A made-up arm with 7 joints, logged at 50 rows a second.
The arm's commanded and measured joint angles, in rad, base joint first. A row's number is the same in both.
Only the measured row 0 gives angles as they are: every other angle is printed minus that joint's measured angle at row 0.
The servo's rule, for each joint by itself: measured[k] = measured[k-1] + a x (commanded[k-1-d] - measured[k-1]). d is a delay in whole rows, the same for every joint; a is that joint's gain. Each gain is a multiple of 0.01, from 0.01 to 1. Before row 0 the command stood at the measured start. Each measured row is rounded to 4 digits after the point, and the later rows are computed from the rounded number. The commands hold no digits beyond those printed.
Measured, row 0:
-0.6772, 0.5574, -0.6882, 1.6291, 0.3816, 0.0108, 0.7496
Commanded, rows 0 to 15:
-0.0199, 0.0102, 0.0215, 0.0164, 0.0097, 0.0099, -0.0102
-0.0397, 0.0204, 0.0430, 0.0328, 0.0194, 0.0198, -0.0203
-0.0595, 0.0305, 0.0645, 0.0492, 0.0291, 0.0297, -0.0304
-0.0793, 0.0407, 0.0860, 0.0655, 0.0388, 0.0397, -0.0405
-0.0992, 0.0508, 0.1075, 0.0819, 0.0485, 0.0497, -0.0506
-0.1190, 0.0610, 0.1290, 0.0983, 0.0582, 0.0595, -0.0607
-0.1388, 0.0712, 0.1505, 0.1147, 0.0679, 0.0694, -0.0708
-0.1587, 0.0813, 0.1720, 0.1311, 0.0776, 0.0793, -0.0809
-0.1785, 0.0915, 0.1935, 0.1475, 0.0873, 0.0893, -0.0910
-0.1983, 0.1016, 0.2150, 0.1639, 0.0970, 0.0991, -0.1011
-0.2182, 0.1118, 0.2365, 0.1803, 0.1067, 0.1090, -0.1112
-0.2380, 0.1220, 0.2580, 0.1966, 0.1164, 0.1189, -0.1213
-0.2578, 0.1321, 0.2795, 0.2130, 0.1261, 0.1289, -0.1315
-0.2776, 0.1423, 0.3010, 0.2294, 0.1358, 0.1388, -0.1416
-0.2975, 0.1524, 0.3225, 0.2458, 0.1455, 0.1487, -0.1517
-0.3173, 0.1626, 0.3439, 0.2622, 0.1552, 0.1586, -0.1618
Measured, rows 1 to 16:
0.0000, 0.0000, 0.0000, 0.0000, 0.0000, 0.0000, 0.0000
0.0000, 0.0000, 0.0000, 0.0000, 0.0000, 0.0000, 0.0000
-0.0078, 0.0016, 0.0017, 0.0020, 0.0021, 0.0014, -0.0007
-0.0202, 0.0046, 0.0050, 0.0057, 0.0059, 0.0040, -0.0021
-0.0355, 0.0087, 0.0098, 0.0109, 0.0110, 0.0076, -0.0041
-0.0526, 0.0138, 0.0159, 0.0175, 0.0171, 0.0121, -0.0066
-0.0708, 0.0197, 0.0232, 0.0252, 0.0240, 0.0174, -0.0097
-0.0896, 0.0263, 0.0317, 0.0340, 0.0315, 0.0233, -0.0133
-0.1088, 0.0335, 0.0412, 0.0437, 0.0395, 0.0298, -0.0173
-0.1283, 0.0411, 0.0517, 0.0542, 0.0479, 0.0367, -0.0218
-0.1479, 0.0492, 0.0630, 0.0654, 0.0566, 0.0441, -0.0266
-0.1676, 0.0576, 0.0752, 0.0772, 0.0655, 0.0518, -0.0318
-0.1873, 0.0663, 0.0881, 0.0896, 0.0746, 0.0598, -0.0374
-0.2071, 0.0752, 0.1017, 0.1024, 0.0838, 0.0681, -0.0433
-0.2269, 0.0843, 0.1159, 0.1157, 0.0931, 0.0766, -0.0495
-0.2467, 0.0936, 0.1307, 0.1293, 0.1025, 0.0853, -0.0559
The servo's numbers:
d 2
a 0.39 0.16 0.08 0.12 0.22 0.14 0.07

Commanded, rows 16 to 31:
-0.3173, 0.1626, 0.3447, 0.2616, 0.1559, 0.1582, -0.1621
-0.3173, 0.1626, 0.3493, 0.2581, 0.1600, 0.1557, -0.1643
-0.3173, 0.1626, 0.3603, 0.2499, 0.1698, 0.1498, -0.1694
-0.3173, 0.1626, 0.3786, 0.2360, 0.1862, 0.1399, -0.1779
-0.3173, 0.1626, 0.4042, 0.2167, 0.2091, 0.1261, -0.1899
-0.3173, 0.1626, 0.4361, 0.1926, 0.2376, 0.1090, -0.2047
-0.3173, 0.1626, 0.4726, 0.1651, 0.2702, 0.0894, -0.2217
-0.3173, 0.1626, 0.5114, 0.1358, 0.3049, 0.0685, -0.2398
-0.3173, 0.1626, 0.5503, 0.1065, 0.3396, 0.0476, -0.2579
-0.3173, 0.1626, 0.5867, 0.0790, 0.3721, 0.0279, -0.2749
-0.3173, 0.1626, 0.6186, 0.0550, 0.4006, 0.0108, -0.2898
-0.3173, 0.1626, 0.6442, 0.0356, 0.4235, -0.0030, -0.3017
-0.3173, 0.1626, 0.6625, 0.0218, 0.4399, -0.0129, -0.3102
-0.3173, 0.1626, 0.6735, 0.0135, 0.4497, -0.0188, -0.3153
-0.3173, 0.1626, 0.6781, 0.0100, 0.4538, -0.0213, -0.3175
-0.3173, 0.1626, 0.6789, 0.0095, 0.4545, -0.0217, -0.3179
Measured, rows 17 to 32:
-0.2665, 0.1030, 0.1460, 0.1433, 0.1120, 0.0942, -0.0626
-0.2863, 0.1125, 0.1618, 0.1576, 0.1215, 0.1032, -0.0695
-0.2984, 0.1205, 0.1764, 0.1701, 0.1291, 0.1109, -0.0760
-0.3058, 0.1272, 0.1902, 0.1807, 0.1359, 0.1172, -0.0822
-0.3103, 0.1329, 0.2038, 0.1890, 0.1434, 0.1218, -0.0883
-0.3130, 0.1377, 0.2178, 0.1946, 0.1528, 0.1243, -0.0946
-0.3147, 0.1417, 0.2327, 0.1973, 0.1652, 0.1246, -0.1013
-0.3157, 0.1450, 0.2490, 0.1967, 0.1811, 0.1224, -0.1085
-0.3163, 0.1478, 0.2669, 0.1929, 0.2007, 0.1178, -0.1164
-0.3167, 0.1502, 0.2865, 0.1860, 0.2236, 0.1109, -0.1250
-0.3169, 0.1522, 0.3076, 0.1765, 0.2491, 0.1020, -0.1343
-0.3171, 0.1539, 0.3299, 0.1648, 0.2762, 0.0916, -0.1441
-0.3172, 0.1553, 0.3530, 0.1516, 0.3036, 0.0803, -0.1543
-0.3172, 0.1565, 0.3763, 0.1377, 0.3300, 0.0686, -0.1646
-0.3172, 0.1575, 0.3992, 0.1238, 0.3542, 0.0572, -0.1748
-0.3172, 0.1583, 0.4211, 0.1106, 0.3752, 0.0466, -0.1846

